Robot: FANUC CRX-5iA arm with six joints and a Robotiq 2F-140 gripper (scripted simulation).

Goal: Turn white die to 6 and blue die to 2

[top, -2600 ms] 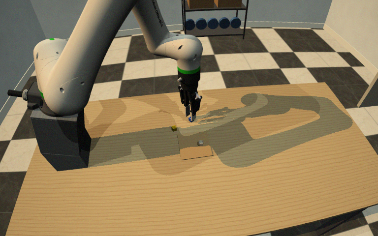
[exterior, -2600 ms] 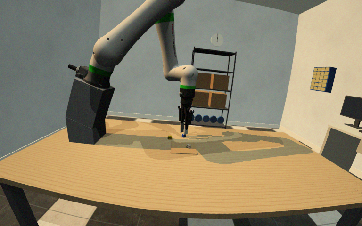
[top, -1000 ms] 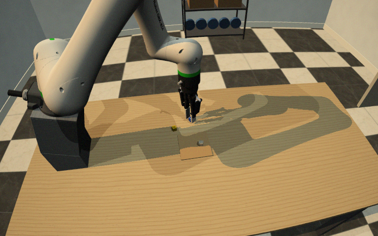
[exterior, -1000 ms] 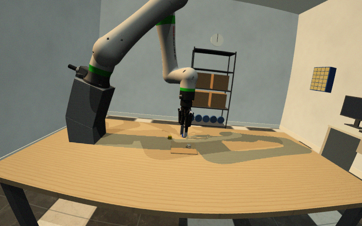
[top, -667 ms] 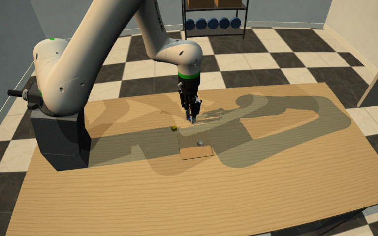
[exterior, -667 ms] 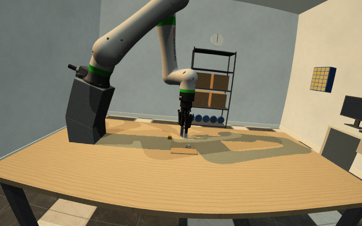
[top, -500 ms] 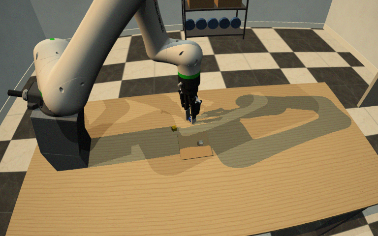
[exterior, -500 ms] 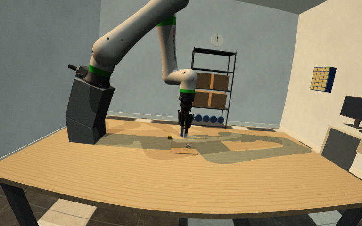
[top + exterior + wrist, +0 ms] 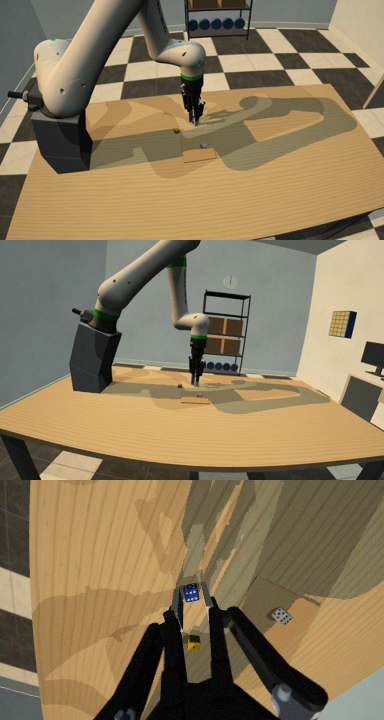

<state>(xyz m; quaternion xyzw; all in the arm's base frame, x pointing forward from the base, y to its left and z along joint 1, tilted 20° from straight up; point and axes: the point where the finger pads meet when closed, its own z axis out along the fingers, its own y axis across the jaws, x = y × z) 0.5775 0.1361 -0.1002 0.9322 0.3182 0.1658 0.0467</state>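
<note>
My hand is 3 cm above the blue die. Round my hand: white die 15 cm to the right, 3 cm ahead, 2 cm below; then tan mat 15 cm to the right, 3 cm below; then yellow die 9 cm behind, 4 cm to the right, 3 cm below.
</note>
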